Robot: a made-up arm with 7 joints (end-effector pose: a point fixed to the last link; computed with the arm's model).
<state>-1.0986 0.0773 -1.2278 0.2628 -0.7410 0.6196 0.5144</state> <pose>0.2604 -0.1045 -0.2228 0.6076 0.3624 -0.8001</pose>
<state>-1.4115 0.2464 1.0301 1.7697 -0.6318 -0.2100 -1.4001</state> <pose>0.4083 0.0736 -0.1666 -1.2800 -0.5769 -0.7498</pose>
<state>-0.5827 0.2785 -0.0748 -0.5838 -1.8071 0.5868 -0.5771</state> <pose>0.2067 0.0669 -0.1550 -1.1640 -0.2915 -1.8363</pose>
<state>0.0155 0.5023 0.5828 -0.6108 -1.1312 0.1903 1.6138</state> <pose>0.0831 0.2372 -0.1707 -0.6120 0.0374 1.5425</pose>
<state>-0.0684 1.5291 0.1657 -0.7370 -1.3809 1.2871 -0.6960</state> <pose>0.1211 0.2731 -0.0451 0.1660 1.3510 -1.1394</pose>
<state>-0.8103 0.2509 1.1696 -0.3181 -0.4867 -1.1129 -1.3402</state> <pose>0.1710 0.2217 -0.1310 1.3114 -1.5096 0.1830</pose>
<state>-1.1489 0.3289 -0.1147 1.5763 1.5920 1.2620 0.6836</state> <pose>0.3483 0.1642 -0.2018 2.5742 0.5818 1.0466</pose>
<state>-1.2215 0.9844 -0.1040 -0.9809 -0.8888 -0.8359 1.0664</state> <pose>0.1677 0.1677 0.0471 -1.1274 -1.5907 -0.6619</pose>
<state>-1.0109 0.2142 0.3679 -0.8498 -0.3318 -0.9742 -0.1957</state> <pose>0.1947 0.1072 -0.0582 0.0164 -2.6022 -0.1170</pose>
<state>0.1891 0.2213 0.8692 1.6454 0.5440 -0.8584 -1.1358</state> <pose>-0.1460 0.1783 -0.3751 -0.5253 1.0431 -0.5826</pose>
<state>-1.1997 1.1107 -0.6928 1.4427 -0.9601 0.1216 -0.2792</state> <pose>0.2976 0.3765 -0.0654 0.1796 0.4292 0.4915</pose>
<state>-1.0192 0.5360 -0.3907 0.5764 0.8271 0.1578 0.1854</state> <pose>0.3718 0.1373 -0.1529 1.5164 -0.2519 0.0950</pose>
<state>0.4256 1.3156 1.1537 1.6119 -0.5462 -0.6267 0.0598</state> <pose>-0.0905 0.4740 -0.0282 0.7446 0.1356 1.6370</pose>
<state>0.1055 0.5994 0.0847 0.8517 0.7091 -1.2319 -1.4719</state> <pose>0.0025 0.2607 -0.3190 0.6246 0.8050 -2.1257</pose>
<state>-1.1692 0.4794 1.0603 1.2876 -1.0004 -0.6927 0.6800</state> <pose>0.3465 0.2520 -0.1715 -1.5572 -0.2220 1.7147</pose>
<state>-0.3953 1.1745 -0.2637 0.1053 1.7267 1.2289 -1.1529</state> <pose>0.1933 0.3180 -0.0881 1.8015 1.2507 0.9159</pose>
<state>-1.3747 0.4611 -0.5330 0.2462 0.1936 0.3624 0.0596</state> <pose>0.3898 0.0353 -0.0213 0.9161 -0.5346 -0.1850</pose>
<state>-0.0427 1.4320 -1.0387 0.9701 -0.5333 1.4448 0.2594</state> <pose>-0.0083 0.4467 -0.1017 -1.4862 -2.3166 -1.1412</pose>
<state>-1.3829 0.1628 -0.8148 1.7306 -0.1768 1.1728 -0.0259</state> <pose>0.3662 0.0766 -0.1873 0.9303 1.6227 0.3854</pose>
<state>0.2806 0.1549 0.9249 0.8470 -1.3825 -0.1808 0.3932</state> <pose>-0.1487 0.2291 -0.3499 -0.9471 0.3240 2.1409</pose>
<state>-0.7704 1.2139 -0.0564 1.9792 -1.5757 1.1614 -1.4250</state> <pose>0.1339 0.4024 -0.1497 -1.6060 -0.2332 0.0097</pose>
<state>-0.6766 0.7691 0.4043 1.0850 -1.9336 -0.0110 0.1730</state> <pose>0.2434 0.3460 -0.2123 -1.5144 -0.1730 0.9420</pose>
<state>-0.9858 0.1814 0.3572 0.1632 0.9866 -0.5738 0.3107</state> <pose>0.3378 0.0889 -0.1102 0.9112 -1.1347 0.3803</pose>
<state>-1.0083 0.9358 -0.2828 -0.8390 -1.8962 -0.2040 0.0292</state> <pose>0.2193 0.1459 0.0004 -0.8122 -0.4971 -1.3831</pose>
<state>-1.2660 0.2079 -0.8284 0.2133 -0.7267 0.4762 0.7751</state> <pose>0.3374 -0.0713 -0.1185 0.2671 -0.0044 -0.2724</pose>
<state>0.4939 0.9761 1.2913 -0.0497 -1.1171 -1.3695 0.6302</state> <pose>-0.0619 0.3598 0.0018 0.1042 -1.9463 0.8664</pose>
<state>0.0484 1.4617 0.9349 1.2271 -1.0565 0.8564 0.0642</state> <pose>0.0354 0.4753 -0.0297 -0.5763 0.5779 1.2740</pose>
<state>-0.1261 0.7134 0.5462 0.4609 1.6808 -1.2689 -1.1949</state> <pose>0.1035 0.3113 -0.2524 1.6753 1.2679 -1.8860</pose>
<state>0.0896 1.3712 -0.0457 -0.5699 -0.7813 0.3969 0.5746</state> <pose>0.1184 0.2791 -0.0998 0.6834 0.2832 0.0557</pose>
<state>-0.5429 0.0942 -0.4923 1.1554 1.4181 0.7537 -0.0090</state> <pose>0.1944 0.0781 -0.3744 2.1074 0.8725 -0.3396</pose>
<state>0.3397 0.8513 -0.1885 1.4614 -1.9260 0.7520 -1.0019</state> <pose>-0.1610 0.3556 -0.2526 -1.3720 0.6309 0.8437</pose>
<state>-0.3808 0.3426 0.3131 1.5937 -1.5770 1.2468 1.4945</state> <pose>0.0876 0.1638 -0.3815 -0.4947 2.8133 0.9109</pose>
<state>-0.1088 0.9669 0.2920 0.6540 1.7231 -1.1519 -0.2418</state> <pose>0.0966 0.3613 -0.2222 1.8475 0.6696 -1.5415</pose>
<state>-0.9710 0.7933 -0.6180 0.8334 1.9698 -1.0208 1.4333</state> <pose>0.3160 0.2295 -0.2005 1.4909 -1.3222 -1.0271</pose>
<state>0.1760 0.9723 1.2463 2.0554 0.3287 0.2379 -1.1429</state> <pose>-0.1460 0.3665 -0.2282 -1.1196 1.2736 0.5178</pose>
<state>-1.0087 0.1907 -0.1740 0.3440 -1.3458 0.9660 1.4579</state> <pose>0.3366 0.0054 -0.1679 -0.0337 0.9836 0.3660</pose>
